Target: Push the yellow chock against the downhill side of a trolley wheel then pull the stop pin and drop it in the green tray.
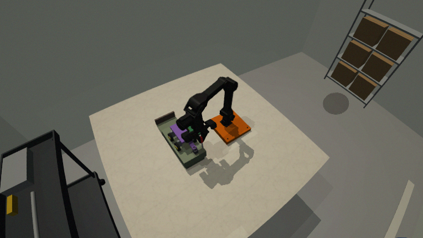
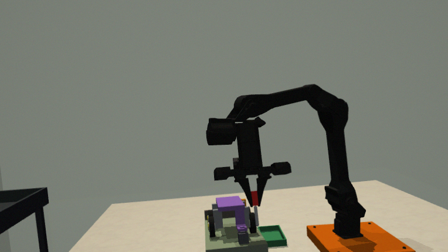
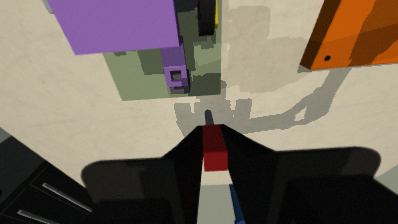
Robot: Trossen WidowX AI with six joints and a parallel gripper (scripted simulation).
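The green tray is 20 cm to the right of my gripper tip, 18 cm below it and 10 cm behind it. The rest, counted from my gripper tip: trolley (14 cm to the right, 6 cm below, 4 cm ahead); then red-headed stop pin (right at my gripper tip); then grey-green ramp (14 cm to the right, 13 cm below, 4 cm ahead).
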